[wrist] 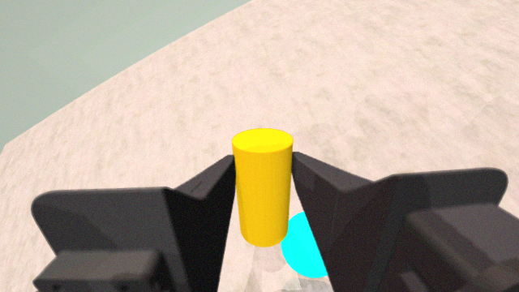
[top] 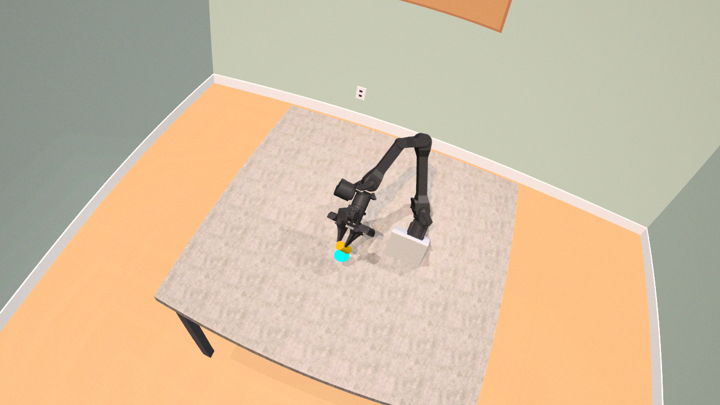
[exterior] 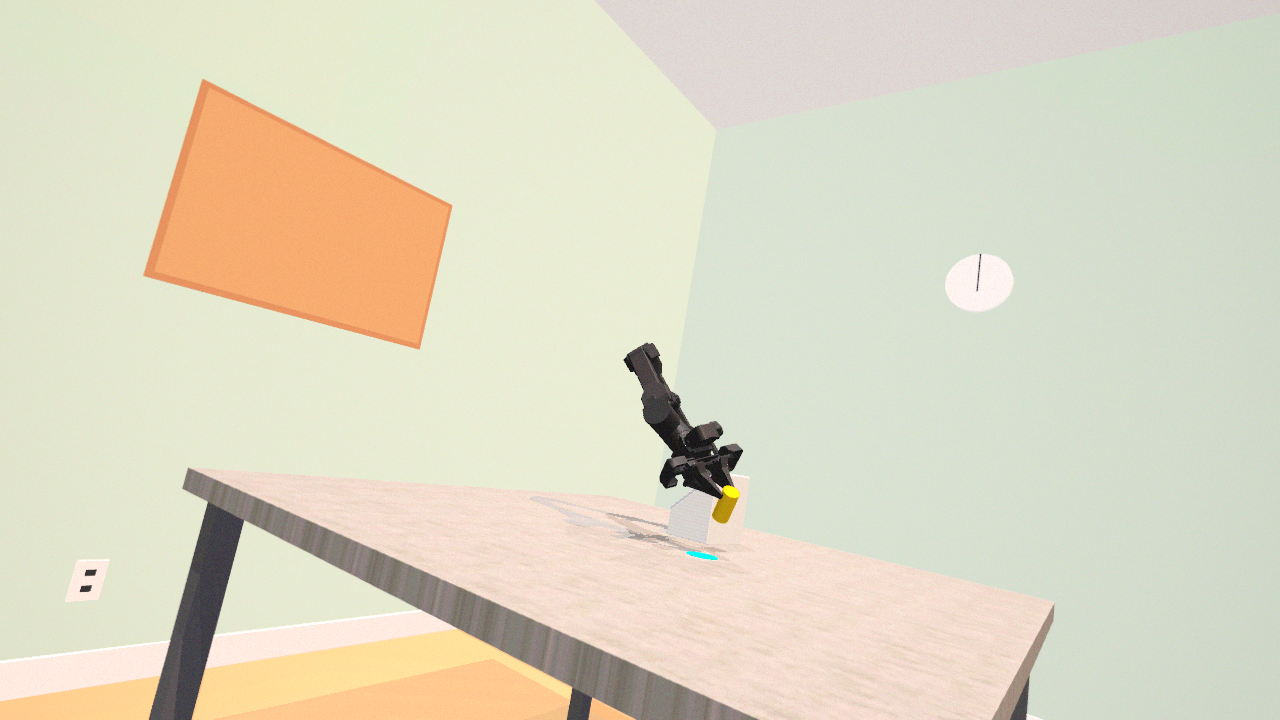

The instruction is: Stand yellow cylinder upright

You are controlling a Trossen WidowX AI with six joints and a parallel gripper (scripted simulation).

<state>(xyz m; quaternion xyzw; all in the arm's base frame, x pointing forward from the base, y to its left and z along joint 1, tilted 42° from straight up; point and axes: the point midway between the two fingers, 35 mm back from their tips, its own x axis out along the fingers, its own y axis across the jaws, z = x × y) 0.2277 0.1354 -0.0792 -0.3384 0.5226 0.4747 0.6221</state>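
My gripper tip is 12 cm above the cyan circle and 4 cm to the left of it. From my gripper tip the other things lie so: yellow cylinder: 2 cm below, 1 cm to the right, 1 cm behind.
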